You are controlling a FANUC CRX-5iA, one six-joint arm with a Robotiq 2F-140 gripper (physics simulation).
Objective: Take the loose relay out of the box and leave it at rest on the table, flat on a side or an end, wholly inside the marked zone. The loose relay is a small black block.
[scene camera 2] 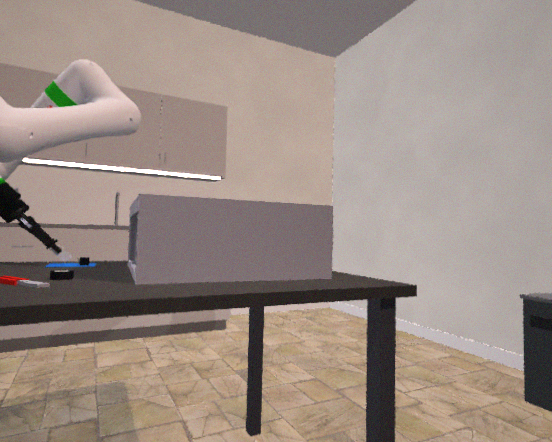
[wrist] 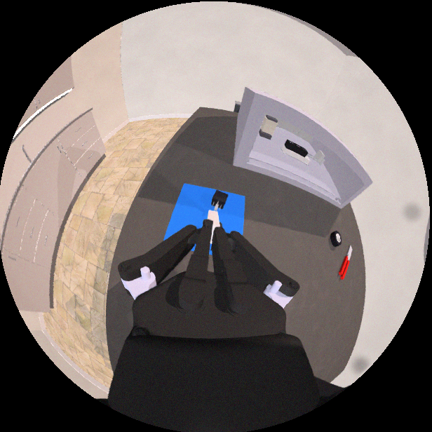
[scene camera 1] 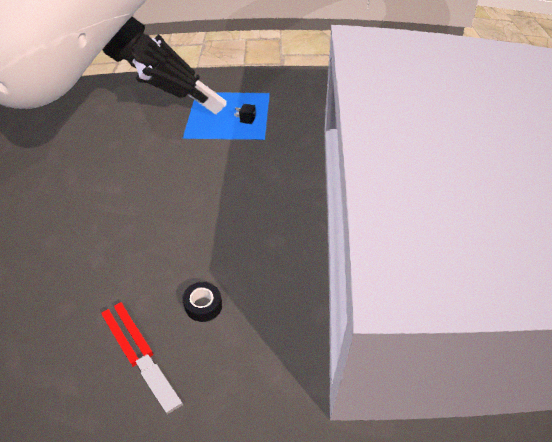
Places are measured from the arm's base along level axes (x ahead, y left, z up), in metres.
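Pixels of known places: gripper, fingertip midpoint: (scene camera 2: 68,259) (scene camera 1: 221,107).
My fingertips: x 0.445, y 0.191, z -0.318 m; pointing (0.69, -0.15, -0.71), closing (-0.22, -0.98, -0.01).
Ahead of a thing's pixels: the offset from my fingertips to its middle.
The loose relay @[dx +0.039, dy -0.019, dz -0.007 m] (scene camera 1: 247,114) (scene camera 2: 84,261) (wrist: 219,198), a small black block with metal pins, lies on the blue marked zone @[dx +0.012, dy +0.003, dz -0.019 m] (scene camera 1: 210,131) (scene camera 2: 70,265) (wrist: 187,197). In scene camera 1 it is in the zone's right half, inside the edges, with its pins towards the gripper. My gripper (scene camera 1: 218,106) (scene camera 2: 65,256) (wrist: 211,217) is shut with nothing between its white fingertips. The tips are over the zone, a short gap from the pins. The grey-white box @[dx +0.338, dy -0.393, dz +0.082 m] (scene camera 1: 440,190) (scene camera 2: 230,240) (wrist: 242,135) stands on the table, its open side facing the zone.
A black tape roll @[dx -0.087, dy -0.381, dz -0.010 m] (scene camera 1: 202,311) (scene camera 2: 62,275) (wrist: 336,238) and a red-handled tool @[dx -0.174, dy -0.441, dz -0.015 m] (scene camera 1: 134,334) (scene camera 2: 15,281) (wrist: 345,267) lie on the table (scene camera 1: 125,215) (scene camera 2: 300,292) (wrist: 320,295). Inside the box, a black part (wrist: 296,147) shows in the wrist view.
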